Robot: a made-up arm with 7 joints.
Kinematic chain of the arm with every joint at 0, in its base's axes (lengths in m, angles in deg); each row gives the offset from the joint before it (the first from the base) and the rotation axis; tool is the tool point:
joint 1: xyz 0 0.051 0 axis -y
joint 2: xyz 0 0.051 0 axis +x
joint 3: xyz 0 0 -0.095 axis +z
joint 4: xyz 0 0 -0.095 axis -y
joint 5: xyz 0 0 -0.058 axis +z
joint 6: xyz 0 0 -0.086 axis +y
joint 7: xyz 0 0 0 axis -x
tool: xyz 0 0 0
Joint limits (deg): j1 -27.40..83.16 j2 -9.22..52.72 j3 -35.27..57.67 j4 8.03..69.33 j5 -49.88..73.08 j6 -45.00..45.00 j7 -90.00..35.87
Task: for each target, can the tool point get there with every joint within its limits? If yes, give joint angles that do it. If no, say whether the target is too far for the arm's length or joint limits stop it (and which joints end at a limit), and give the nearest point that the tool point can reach.
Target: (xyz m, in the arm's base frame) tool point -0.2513 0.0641 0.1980
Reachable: no: joint limits stop it (at a limit: joint 1, joint 2, joint 4) | nearest point 0.0745 0.3556 0.0794 | short by 0.453 m
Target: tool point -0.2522 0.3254 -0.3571
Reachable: no: too far | nearest point -0.1267 0.2547 -0.2677 | short by 0.170 m
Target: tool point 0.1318 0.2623 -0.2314
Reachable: yes | joints 9.05 26.65 18.55 43.36 27.59 32.54 24.88
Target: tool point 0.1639 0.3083 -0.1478
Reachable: yes | joints 25.74 30.39 41.79 51.01 7.46 -5.08 -23.43
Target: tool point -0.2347 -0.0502 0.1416
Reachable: no: joint limits stop it (at a limit: joint 1, joint 2, joint 3, joint 4) | nearest point -0.0060 -0.0134 -0.2506 | short by 0.456 m
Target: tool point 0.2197 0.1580 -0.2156
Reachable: yes | joints 29.27 3.01 25.08 41.40 -26.03 -23.74 -55.57
